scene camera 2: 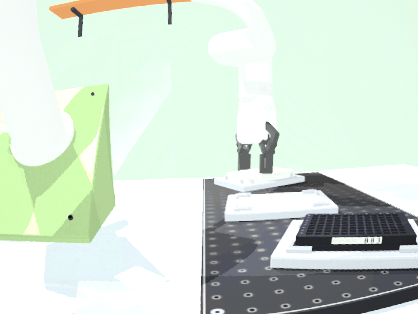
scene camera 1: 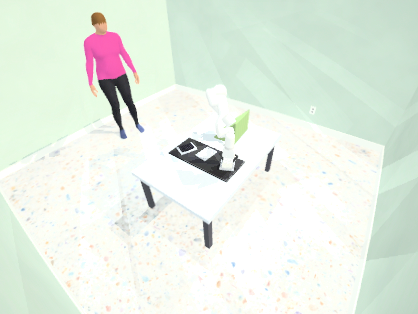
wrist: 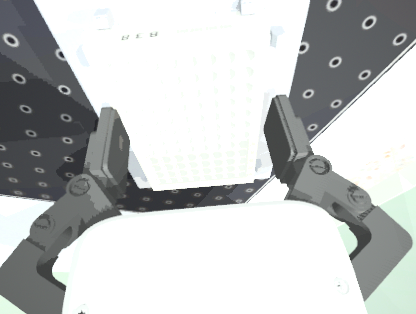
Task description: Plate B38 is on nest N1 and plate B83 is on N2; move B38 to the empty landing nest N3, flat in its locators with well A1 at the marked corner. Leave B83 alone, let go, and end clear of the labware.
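Observation:
White plate B38 (wrist: pixel 200 120) (scene camera 2: pixel 287 174) lies on white nest N1 (scene camera 2: pixel 244 185) at the far end of the mat. Its label shows at the top of the wrist view. My gripper (scene camera 1: pixel 228 161) (scene camera 2: pixel 255 169) (wrist: pixel 196 117) is open and points down over B38, one finger off each long side, with gaps. The fingertips are low, near the plate's top; their exact height is unclear. Empty white nest N3 (scene camera 1: pixel 206 153) (scene camera 2: pixel 280 206) is the middle nest; its marked corner cannot be made out. Black plate B83 (scene camera 1: pixel 187 146) (scene camera 2: pixel 357 231) sits on white nest N2 (scene camera 2: pixel 295 262).
The black perforated mat (scene camera 1: pixel 200 163) (scene camera 2: pixel 240 290) lies on the white table (scene camera 1: pixel 175 179). A green panel (scene camera 1: pixel 242 126) (scene camera 2: pixel 75 175) stands by the arm's base. An orange shelf (scene camera 2: pixel 120 7) is on the wall. A person (scene camera 1: pixel 106 57) in pink stands beyond the table.

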